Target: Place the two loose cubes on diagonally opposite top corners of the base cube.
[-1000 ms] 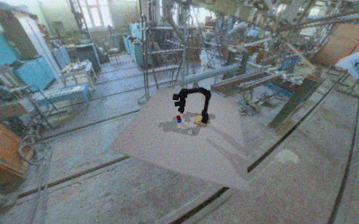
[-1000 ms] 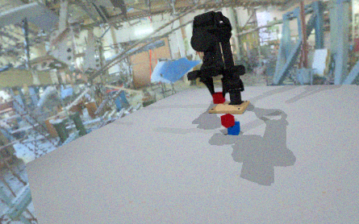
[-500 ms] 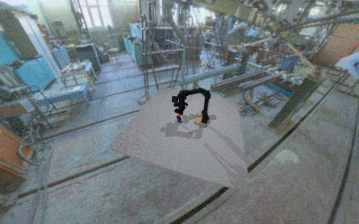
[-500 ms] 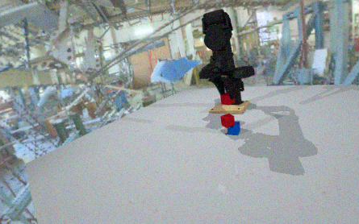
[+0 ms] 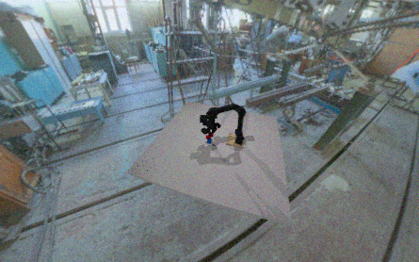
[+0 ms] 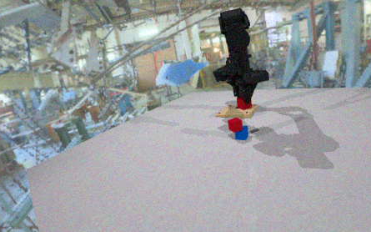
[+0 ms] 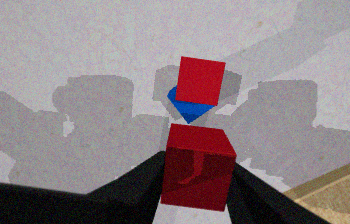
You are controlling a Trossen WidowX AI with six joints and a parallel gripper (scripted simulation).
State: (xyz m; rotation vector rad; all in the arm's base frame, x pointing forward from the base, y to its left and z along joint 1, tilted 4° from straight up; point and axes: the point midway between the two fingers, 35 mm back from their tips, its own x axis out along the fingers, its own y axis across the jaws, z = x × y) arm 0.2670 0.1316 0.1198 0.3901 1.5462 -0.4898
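Now: the blue base cube 100 mm below my gripper tip, 20 mm ahead of it and 10 mm to the right of it.
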